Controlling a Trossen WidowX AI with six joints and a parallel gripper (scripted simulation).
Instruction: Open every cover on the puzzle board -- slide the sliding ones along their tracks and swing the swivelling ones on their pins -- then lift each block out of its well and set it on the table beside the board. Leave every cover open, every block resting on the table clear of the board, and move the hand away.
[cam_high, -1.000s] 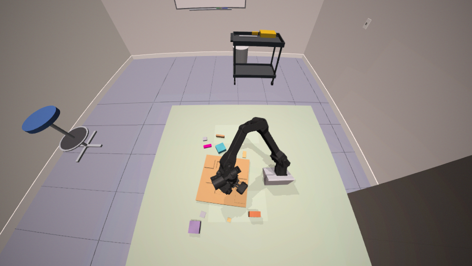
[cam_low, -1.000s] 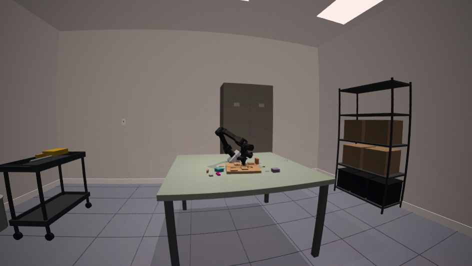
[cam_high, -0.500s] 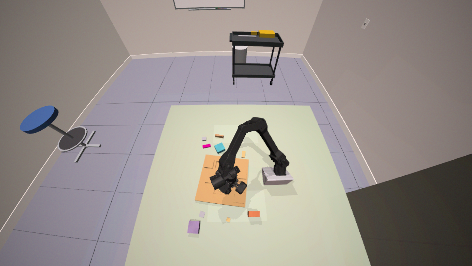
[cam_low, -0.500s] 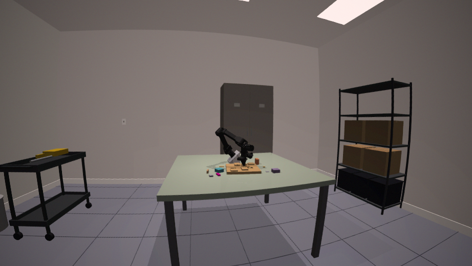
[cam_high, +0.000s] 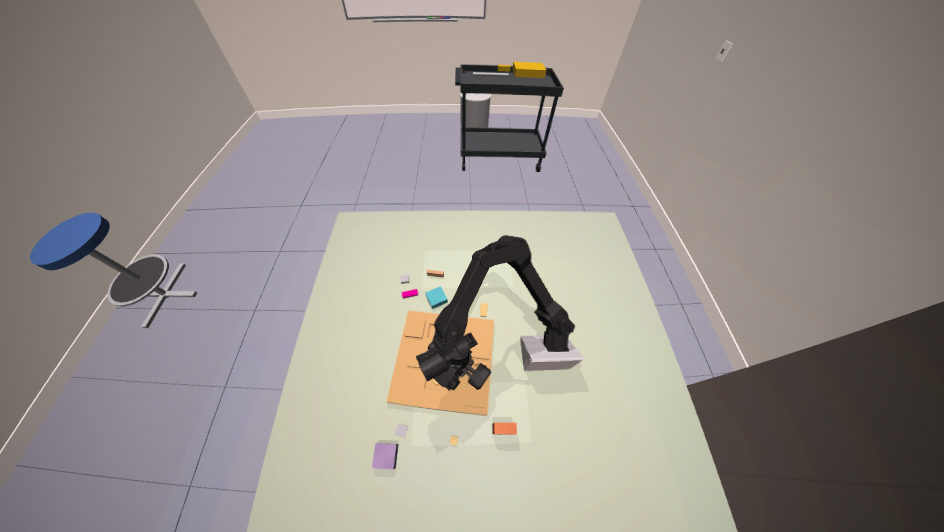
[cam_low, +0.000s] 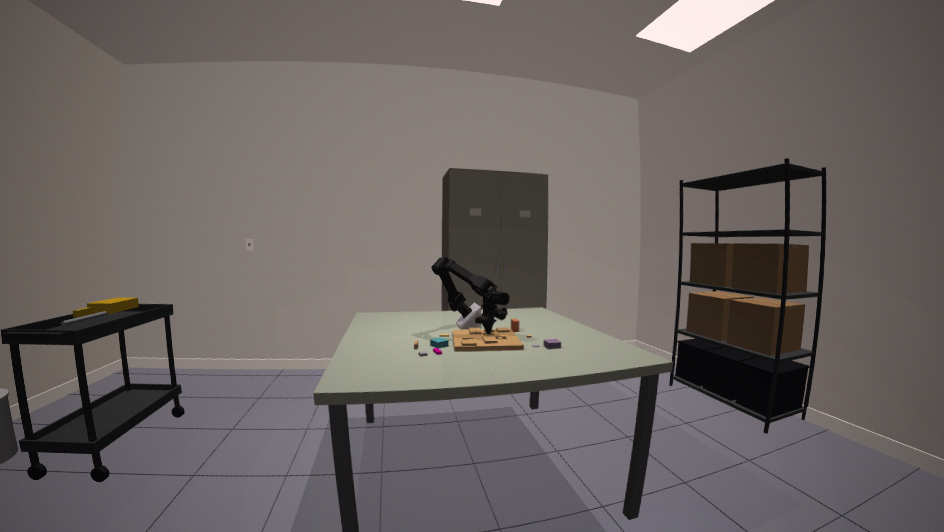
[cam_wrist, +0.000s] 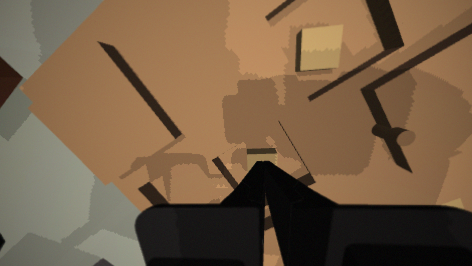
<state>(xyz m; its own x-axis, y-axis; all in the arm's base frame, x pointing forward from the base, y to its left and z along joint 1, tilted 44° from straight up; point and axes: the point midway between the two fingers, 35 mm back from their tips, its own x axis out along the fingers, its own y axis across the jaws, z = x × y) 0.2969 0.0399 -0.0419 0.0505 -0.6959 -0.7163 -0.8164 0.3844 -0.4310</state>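
My gripper tip is 13 cm past the orange block, 17 cm to the right of it and 1 cm below it. The rest, counted from my gripper tip: purple block (19 cm ahead, 25 cm to the left, 1 cm below); magenta bar (19 cm ahead, 26 cm to the right, 1 cm below); teal block (9 cm ahead, 24 cm to the right, 1 cm below).
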